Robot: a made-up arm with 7 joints. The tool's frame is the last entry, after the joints.
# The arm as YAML. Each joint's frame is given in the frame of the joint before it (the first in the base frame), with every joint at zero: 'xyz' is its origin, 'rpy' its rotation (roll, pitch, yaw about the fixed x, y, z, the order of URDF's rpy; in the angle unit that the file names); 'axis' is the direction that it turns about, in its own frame. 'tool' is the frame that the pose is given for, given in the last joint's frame.
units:
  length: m
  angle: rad
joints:
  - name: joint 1
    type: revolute
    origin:
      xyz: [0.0, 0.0, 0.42]
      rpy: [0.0, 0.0, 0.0]
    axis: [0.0, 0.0, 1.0]
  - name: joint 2
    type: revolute
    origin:
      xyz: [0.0, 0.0, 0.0]
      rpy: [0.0, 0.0, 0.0]
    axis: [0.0, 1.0, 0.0]
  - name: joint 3
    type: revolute
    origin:
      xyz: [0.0, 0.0, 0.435]
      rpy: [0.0, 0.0, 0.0]
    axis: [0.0, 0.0, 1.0]
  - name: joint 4
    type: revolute
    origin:
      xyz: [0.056, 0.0, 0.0]
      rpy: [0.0, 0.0, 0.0]
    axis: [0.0, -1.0, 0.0]
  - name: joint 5
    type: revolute
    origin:
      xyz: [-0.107, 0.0, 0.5]
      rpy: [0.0, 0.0, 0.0]
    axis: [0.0, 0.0, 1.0]
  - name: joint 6
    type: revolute
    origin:
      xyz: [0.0, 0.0, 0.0]
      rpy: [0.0, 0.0, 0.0]
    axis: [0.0, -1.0, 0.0]
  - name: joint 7
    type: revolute
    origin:
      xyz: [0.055, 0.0, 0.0]
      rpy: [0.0, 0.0, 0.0]
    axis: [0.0, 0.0, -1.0]
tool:
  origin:
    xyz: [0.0, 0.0, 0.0]
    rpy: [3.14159, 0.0, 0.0]
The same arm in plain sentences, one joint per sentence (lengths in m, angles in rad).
The arm has seven revolute joints in a row. What follows holds with every joint at zero, and every direction is one of the base frame's. Joint 1 lies 0.4200 m along +z from the base frame's origin and rotates about +z. Joint 2 lies at the same point as joint 1 and rotates about +y. Joint 3 lies 0.4350 m along +z from joint 2 and rotates about +z. Joint 4 lies 0.0560 m along +x from joint 3 and rotates about -y. Joint 5 lies 0.1070 m along -x and 0.5000 m along +z from joint 4 and rotates about +z. Joint 6 lies at the same point as joint 5 and rotates about -y. Joint 7 lies 0.0550 m along +x from joint 6 and rotates about -z. The tool frame, which is the frame that the pose is given for, lies at the same point as joint 7; its axes are the base frame's turned by roll 3.1416, pitch 0.0000 and yaw 0.0000 rad (as in URDF: about the fixed x, then y, then z).
